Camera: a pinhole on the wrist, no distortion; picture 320 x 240 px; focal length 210.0 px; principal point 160.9 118.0 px. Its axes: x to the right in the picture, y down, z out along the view. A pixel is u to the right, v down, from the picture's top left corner.
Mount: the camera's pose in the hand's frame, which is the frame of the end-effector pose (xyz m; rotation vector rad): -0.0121 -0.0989 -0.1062 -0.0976 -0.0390 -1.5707
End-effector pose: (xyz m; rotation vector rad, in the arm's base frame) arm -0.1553 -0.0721 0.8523 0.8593 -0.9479 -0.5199
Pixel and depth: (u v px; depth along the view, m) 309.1 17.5 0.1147
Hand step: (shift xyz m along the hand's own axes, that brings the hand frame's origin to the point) -0.0626 -0.1694 0.0171
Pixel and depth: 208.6 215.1 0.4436
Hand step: 0.2095 -0.1613 0.3365
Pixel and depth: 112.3 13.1 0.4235
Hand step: -0.2077 0.0361 0.3148
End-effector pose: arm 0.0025 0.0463 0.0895 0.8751 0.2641 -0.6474
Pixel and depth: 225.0 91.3 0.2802
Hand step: -0.0372 -0.1597 0.1815
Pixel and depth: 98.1 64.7 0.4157
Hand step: -0.1021 0.0613 0.3008
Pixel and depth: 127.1 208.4 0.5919
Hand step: 0.2646 0.0467 0.4653
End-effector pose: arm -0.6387 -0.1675 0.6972 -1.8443 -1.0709 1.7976
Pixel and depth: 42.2 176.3 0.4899
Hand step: 0.1420 0.2191 0.3524
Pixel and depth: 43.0 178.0 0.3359
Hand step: 0.0962 0.1179 0.2083
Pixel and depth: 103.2 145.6 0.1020
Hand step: 0.0051 -0.0622 -0.0076
